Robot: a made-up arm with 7 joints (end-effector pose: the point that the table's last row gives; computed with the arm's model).
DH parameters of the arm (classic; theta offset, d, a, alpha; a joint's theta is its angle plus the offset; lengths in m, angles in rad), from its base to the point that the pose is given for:
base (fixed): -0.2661 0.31 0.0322 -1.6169
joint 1: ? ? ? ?
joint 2: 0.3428 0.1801 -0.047 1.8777
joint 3: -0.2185 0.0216 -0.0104 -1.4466
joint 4: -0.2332 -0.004 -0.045 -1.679
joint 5: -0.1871 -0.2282 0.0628 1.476
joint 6: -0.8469 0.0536 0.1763 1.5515
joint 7: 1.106 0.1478 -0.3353 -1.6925
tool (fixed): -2.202 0.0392 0 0
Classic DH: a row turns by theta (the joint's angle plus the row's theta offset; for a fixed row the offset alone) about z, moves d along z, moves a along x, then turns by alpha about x.
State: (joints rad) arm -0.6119 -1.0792 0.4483 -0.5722 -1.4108 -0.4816 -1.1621
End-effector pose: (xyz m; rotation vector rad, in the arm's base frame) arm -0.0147 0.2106 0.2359 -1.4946 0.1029 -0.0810
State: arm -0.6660 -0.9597 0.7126 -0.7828 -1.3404 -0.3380 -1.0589
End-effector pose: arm 0.0254 0.1663 0.2269 -1.3475 0.0587 -0.2408
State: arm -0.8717 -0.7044 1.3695 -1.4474 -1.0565 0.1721 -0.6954
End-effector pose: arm 0.1562 0.1353 0.2592 -0.8414 -0.4074 -0.1789
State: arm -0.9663 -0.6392 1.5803 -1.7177 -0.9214 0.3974 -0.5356
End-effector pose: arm 0.1981 0.1746 0.2967 -0.7750 -0.6086 0.0275
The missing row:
joint 1: -0.1959 0.0129 -0.0027 1.469
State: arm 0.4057 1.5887 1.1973 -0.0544 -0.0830 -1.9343 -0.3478
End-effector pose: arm 0.1449 0.1202 0.3918 0.7876 -0.1592 2.3462
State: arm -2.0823 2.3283 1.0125 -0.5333 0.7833 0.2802 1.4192
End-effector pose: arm 0.3017 0.2420 0.7553 1.5680 -0.9829 1.0821
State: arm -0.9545 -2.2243 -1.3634 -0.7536 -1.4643 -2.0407 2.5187
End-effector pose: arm -0.1866 0.6152 0.5576 -2.5590 -0.7421 -0.7256
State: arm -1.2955 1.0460 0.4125 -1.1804 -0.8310 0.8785 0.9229
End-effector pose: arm -0.2252 -0.3766 0.7202 -1.9843 1.4038 -1.2152
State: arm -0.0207 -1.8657 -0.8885 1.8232 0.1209 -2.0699 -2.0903
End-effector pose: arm -0.2237 -0.1613 0.5772 -0.0981 -1.9675 0.5840
